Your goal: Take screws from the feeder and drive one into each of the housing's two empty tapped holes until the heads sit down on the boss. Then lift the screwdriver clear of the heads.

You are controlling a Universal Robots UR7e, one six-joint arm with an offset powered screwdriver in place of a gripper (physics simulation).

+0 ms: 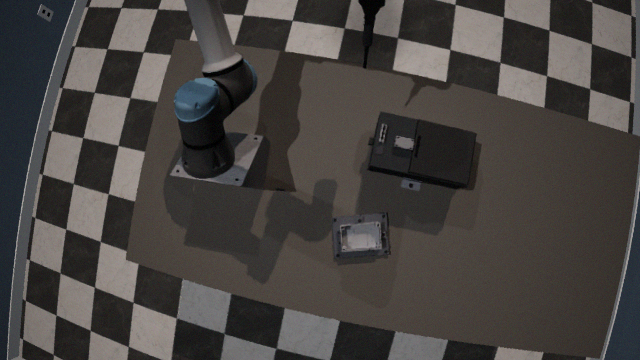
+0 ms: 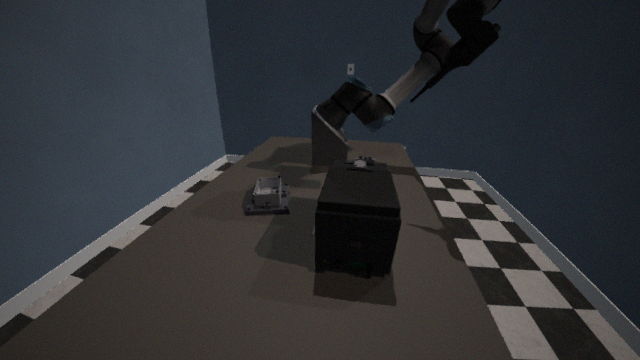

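My screwdriver [image 1: 367, 35] [image 2: 430, 86] is raised high, its thin tip pointing down, well apart from the feeder and the housing. Whether a screw sits at its tip is too small to tell. The black box-shaped feeder [image 1: 444, 152] [image 2: 357, 200] stands on the table, with a small light plate on its top. The light grey housing [image 1: 361, 237] [image 2: 266, 199] sits open side up on a dark fixture plate [image 1: 345, 255] [image 2: 254, 211], apart from the feeder. Its tapped holes and any screws in them are too small to make out.
The arm's base stands on a grey mounting plate [image 1: 242, 160] on the brown table [image 1: 525, 240] [image 2: 200, 285]. A small metal tab [image 1: 411, 185] sticks out from the feeder's side. Checkered floor surrounds the table, with blue walls beyond.
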